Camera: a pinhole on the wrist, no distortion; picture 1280 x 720 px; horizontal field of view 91.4 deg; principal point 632.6 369.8 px. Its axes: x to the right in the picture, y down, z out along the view. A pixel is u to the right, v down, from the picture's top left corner.
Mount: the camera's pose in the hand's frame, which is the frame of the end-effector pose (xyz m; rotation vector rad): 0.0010 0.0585 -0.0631 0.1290 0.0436 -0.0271
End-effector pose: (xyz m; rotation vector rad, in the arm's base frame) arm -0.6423 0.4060 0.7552 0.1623 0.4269 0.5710
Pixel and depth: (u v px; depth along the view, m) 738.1 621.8 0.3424
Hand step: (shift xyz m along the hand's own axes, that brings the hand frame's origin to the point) 0.0772 0.1498 0.2912
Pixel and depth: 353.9 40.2 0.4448
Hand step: -0.1857 -0.2269 0.3565
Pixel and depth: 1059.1 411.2 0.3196
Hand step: 0.2329 0.0329 0.2464
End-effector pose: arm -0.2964 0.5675 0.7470 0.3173 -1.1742 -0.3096
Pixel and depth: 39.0 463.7 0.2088
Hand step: -0.1875 0.0675 0.1568
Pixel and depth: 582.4 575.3 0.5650
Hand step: -0.0152 0.1709 0.5225
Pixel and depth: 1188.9 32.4 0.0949
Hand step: 0.0878 -0.0066 0.0205
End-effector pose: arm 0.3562 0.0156 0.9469 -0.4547 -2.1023 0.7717
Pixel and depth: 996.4 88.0 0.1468
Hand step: 0.0905 -0.0282 0.0700
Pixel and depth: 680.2 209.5 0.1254
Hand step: 0.0148 0.0102 0.0566
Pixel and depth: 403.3 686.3 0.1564
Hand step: -0.0475 0.1183 0.1046
